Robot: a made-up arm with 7 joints.
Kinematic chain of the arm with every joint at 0, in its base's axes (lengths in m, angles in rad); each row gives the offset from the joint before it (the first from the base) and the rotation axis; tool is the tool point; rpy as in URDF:
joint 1: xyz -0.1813 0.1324 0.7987 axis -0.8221 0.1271 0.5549
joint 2: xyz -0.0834 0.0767 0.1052 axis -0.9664 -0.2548 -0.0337
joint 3: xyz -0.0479 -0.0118 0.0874 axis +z
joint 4: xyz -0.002 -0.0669 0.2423 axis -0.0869 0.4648 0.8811
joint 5: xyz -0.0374 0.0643 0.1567 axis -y
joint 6: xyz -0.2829 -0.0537 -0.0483 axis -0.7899 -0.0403 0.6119
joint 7: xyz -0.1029 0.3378 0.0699 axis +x
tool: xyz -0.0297 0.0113 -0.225 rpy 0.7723 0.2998 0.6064
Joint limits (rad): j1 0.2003..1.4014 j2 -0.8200..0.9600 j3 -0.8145..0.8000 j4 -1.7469..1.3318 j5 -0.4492..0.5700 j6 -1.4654..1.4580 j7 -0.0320..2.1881
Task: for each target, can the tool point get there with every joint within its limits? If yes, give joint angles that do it. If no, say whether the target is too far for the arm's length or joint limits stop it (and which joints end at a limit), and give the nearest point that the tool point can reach.
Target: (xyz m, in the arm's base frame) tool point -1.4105 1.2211 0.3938
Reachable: no: too far | nearest point -1.1256 0.8929 0.5918 | short by 0.478 m
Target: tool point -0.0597 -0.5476 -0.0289
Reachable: no: joint limits stop it (at a limit: joint 1, joint 2, joint 3, joint 6) | nearest point -0.3179 -0.1736 0.2517 | short by 0.534 m
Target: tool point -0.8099 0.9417 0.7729
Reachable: yes | joints 0.9785 0.5769 -0.1592 -1.4464 0.1635 -1.0870 1.2897
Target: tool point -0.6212 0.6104 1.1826
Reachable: yes | joints 1.0333 -0.6289 0.0661 -0.2687 0.3018 -0.4235 0.2603
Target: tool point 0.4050 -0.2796 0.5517
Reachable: no: joint limits stop it (at a limit: joint 1, joint 2, joint 3, joint 4, joint 5) | nearest point 0.2875 -0.0761 0.7120 | short by 0.285 m
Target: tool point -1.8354 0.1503 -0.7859
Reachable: no: too far | nearest point -1.1121 0.1662 0.1761 | short by 1.204 m
